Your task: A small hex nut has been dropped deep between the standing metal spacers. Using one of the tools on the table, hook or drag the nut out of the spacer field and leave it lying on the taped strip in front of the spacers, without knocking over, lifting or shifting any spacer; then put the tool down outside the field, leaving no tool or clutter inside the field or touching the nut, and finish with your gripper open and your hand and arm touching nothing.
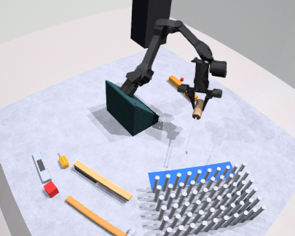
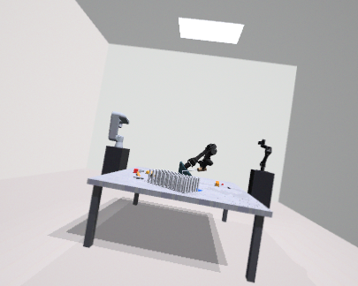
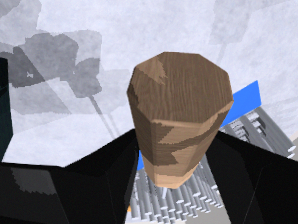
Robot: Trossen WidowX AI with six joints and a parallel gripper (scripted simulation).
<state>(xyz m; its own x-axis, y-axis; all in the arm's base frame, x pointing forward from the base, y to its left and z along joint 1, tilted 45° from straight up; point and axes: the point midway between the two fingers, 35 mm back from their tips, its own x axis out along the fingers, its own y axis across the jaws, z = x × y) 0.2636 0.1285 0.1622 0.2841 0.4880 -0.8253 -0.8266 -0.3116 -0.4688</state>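
Now: the wooden-handled screwdriver 8 cm to the right of my gripper tip, 6 cm ahead of it and 2 cm below it. From my gripper tip the other things lie so: thin metal piece: 30 cm to the left, 18 cm behind, 15 cm below; orange bar: 28 cm behind, 18 cm to the left, 14 cm below; blue strip: 18 cm ahead, 15 cm below, 14 cm to the right.
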